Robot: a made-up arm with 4 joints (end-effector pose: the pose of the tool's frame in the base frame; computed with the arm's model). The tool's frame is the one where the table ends. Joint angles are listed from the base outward.
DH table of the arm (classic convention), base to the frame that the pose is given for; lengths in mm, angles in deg. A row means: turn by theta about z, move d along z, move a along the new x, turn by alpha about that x. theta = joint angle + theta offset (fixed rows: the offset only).
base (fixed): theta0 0  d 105.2  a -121.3  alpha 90
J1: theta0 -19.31  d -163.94  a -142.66  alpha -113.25
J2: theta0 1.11  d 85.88  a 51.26  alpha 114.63
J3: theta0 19.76  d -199.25  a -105  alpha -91.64
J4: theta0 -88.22  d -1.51  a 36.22  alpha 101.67
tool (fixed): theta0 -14.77  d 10.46  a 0  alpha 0
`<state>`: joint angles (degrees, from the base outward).
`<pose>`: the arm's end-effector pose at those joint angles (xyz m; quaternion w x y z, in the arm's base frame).
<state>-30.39 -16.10 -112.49 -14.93</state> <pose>-0.0004 0.3450 0.2920 0.5413 -0.3280 0.0755 -0.7705</pose>
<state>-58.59 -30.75 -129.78 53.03</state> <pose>0.0529 0.3164 0.1587 0.0428 -0.2164 0.4145 -0.8829</pose>
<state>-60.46 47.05 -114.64 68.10</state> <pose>-0.0012 0.3707 0.3332 0.0597 -0.2766 0.8460 -0.4519</pose>
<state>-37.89 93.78 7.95 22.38</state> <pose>-0.1864 0.1613 0.4278 0.3203 0.6075 0.5563 -0.4678</pose>
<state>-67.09 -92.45 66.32 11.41</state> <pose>-0.0466 0.1393 0.0623 0.6037 0.2752 -0.7388 0.1187</pose>
